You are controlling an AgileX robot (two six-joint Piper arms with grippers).
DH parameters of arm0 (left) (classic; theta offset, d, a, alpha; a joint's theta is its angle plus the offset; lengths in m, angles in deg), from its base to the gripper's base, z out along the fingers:
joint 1: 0 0.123 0 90
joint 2: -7.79 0 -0.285 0
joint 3: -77.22 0 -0.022 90
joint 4: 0 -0.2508 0 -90
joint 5: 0 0 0.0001 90
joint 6: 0 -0.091 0 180
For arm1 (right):
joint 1: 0 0.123 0 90
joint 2: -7.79 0 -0.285 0
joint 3: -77.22 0 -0.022 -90
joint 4: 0 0.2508 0 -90
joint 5: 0 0 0.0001 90
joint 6: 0 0.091 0 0
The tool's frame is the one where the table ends.
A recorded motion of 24 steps. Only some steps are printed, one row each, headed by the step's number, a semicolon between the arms.
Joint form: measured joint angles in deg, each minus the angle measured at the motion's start. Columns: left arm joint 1, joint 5, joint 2, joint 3, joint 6, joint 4; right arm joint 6, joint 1, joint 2, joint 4, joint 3, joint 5.
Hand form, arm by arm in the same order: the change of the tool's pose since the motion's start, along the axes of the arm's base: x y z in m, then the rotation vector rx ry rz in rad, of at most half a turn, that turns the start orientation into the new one. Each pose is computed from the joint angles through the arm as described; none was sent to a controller.
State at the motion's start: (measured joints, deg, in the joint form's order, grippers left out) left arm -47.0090 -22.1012 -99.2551 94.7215 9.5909 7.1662; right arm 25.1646 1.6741 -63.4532 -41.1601 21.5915 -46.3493
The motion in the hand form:
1: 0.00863 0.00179 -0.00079 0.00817 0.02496 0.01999; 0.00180 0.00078 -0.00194 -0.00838 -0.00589 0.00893
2: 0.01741 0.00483 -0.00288 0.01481 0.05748 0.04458; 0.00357 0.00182 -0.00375 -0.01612 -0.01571 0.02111
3: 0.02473 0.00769 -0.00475 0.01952 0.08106 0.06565; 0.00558 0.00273 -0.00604 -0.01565 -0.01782 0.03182
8: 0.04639 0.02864 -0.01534 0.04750 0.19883 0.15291; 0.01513 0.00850 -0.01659 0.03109 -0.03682 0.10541
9: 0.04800 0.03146 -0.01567 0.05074 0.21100 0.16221; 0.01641 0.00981 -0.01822 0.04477 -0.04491 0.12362
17: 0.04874 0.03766 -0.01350 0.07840 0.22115 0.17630; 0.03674 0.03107 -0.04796 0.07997 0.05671 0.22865
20: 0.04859 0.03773 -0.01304 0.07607 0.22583 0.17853; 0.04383 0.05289 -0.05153 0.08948 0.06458 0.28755
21: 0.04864 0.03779 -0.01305 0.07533 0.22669 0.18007; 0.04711 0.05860 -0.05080 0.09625 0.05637 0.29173
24: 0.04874 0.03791 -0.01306 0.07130 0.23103 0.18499; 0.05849 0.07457 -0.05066 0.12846 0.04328 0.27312
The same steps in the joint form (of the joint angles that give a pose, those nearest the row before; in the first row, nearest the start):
1: 1.06 -1.96 -1.19 1.85 0.87 -0.09; -1.02 0.00 -0.94 0.00 0.00 -1.02
2: 2.23 -3.91 -2.27 3.36 2.07 -0.12; -2.14 0.00 -1.95 -0.05 0.00 -2.37
3: 3.21 -5.30 -3.14 4.49 3.01 -0.23; -2.71 0.00 -3.05 -0.05 0.00 -3.61
8: 7.38 -11.22 -4.50 5.85 6.35 0.17; -3.97 0.00 -9.17 -0.29 0.09 -12.19
9: 7.82 -11.98 -4.50 5.97 6.71 0.17; -4.10 0.00 -10.34 -0.45 0.09 -14.26
17: 8.43 -14.36 -4.16 6.48 7.23 -1.07; -4.36 4.37 -21.55 -0.58 2.34 -18.47
20: 8.42 -14.58 -4.16 6.61 7.55 -1.07; -5.20 9.56 -24.90 1.65 4.78 -18.65
21: 8.42 -14.58 -4.16 6.61 7.71 -1.15; -5.79 10.98 -25.77 3.11 5.73 -18.74
24: 8.43 -14.59 -4.16 6.61 8.27 -1.31; -7.72 15.12 -28.73 9.29 8.59 -18.74

